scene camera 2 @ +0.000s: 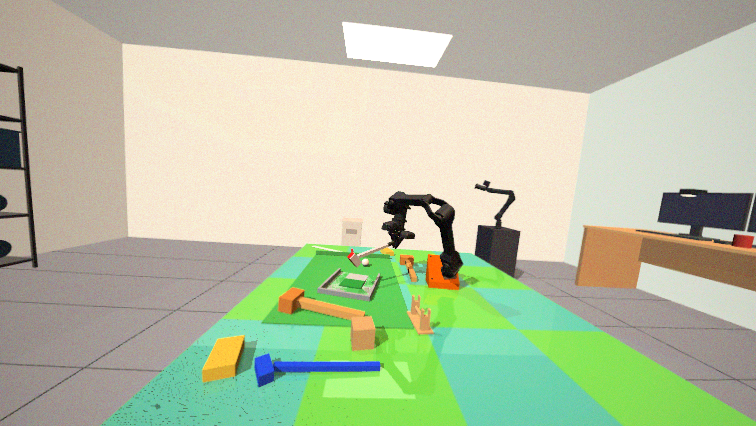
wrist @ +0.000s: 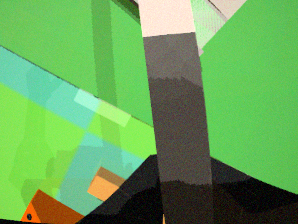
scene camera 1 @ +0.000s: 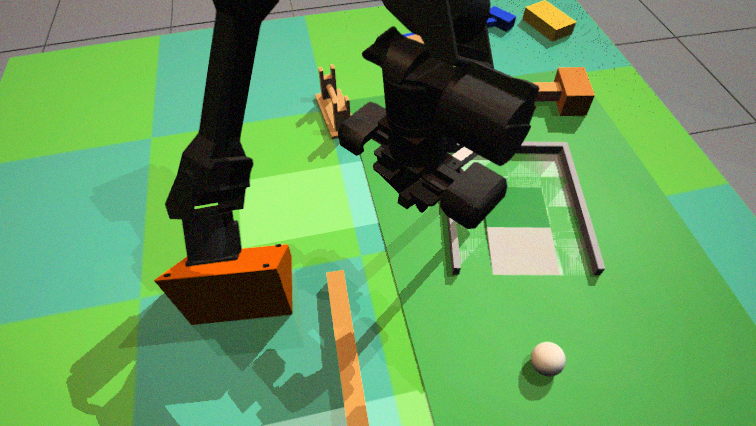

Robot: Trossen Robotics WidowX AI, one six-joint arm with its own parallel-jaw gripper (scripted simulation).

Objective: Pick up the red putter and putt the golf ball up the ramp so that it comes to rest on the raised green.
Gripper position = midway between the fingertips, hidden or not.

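You'd see my gripper point(scene camera 1: 418, 206) here, and the wrist view has the gripper too point(wrist: 174, 162). There's a white golf ball point(scene camera 1: 548, 359), but it's out of frame in the wrist view. There's a blue mallet point(scene camera 2: 264, 370) as well, and in the wrist view that mallet is also out of frame.
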